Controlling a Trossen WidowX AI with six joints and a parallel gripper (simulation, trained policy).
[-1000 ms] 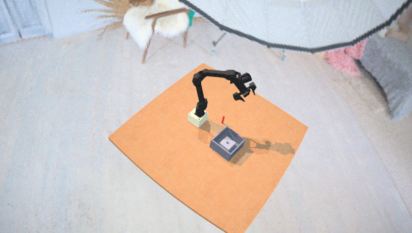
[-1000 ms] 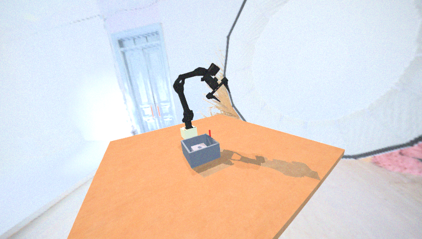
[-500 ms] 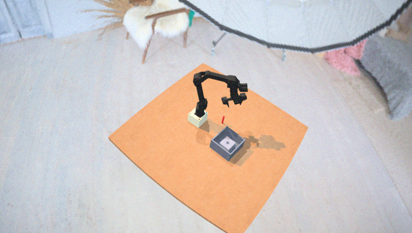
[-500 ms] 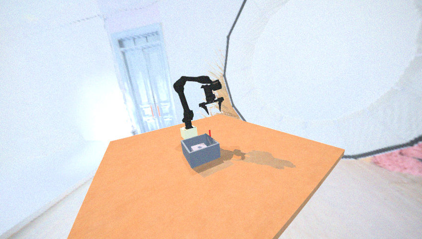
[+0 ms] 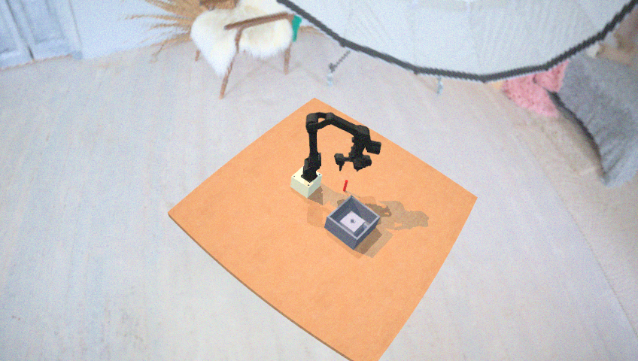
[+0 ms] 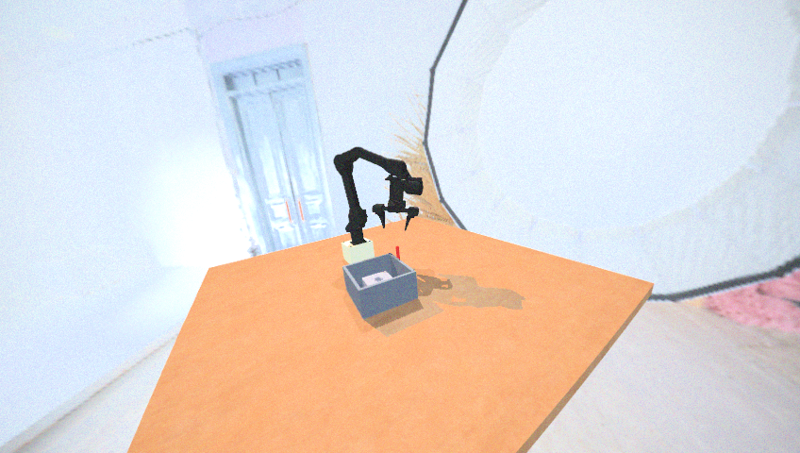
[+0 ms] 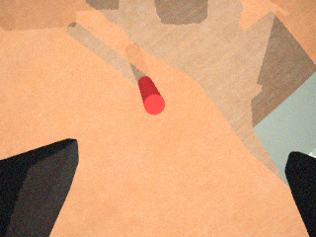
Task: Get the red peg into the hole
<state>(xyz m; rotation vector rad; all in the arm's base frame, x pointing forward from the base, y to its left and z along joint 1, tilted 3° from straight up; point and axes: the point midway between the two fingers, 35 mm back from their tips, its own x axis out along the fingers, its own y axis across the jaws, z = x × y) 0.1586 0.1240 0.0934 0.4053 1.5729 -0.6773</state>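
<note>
Now: gripper tip 120 mm above the red peg. From my gripper tip the other things lie so: plate: 170 mm ahead, 160 mm to the right, 110 mm below; then grey box: 170 mm ahead, 160 mm to the right, 130 mm below.
</note>
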